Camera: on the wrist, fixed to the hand. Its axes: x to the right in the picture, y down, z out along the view.
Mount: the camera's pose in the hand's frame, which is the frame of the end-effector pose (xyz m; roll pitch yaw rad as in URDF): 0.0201 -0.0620 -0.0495 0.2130 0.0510 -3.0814
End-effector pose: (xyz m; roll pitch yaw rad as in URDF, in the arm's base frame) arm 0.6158 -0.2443 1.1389 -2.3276 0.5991 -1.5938
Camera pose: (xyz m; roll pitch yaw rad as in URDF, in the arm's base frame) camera 0.6210 -0.3056 1.1929 2.5423 -0.6779 1.5424
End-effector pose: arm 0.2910 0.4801 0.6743 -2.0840 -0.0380 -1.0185
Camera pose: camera 0.2892 0.4589 0.7533 2.2955 -0.0394 2.1380
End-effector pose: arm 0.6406 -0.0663 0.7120 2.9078 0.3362 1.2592
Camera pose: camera 0.5815 -0.0156 0.7373 -2.6702 -0.3710 -1.9578
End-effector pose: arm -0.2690 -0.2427 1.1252 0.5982 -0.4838 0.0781
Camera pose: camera -0.2143 -0.2618 1.0674 -0.3744 0.5597 -3.0388
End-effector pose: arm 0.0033 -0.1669 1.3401 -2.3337 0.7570 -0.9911
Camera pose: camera 0.0469 -0.2207 1.3837 2.5501 -0.8357 2.1435
